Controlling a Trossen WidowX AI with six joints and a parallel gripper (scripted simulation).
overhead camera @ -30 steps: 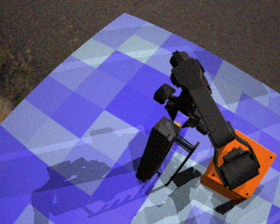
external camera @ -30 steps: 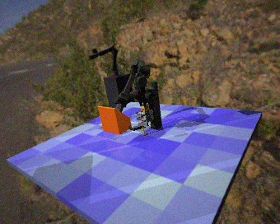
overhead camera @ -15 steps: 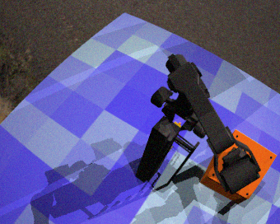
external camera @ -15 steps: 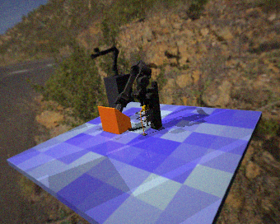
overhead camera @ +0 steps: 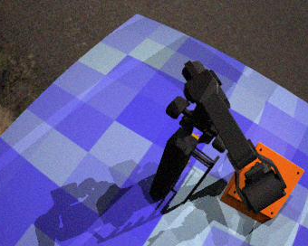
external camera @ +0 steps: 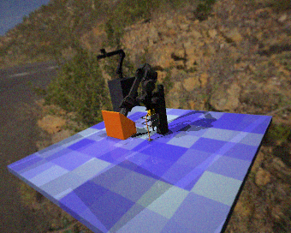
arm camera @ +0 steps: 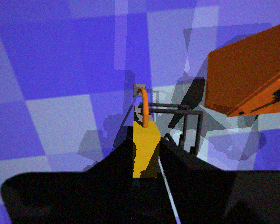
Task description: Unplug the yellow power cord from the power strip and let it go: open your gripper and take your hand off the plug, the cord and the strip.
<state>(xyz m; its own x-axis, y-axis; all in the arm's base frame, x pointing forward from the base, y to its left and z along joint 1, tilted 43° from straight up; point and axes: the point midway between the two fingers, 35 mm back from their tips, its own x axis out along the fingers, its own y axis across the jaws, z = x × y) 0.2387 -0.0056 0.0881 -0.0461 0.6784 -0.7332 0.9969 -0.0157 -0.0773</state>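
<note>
My gripper tip is 3 cm to the right of the yellow plug.
</note>
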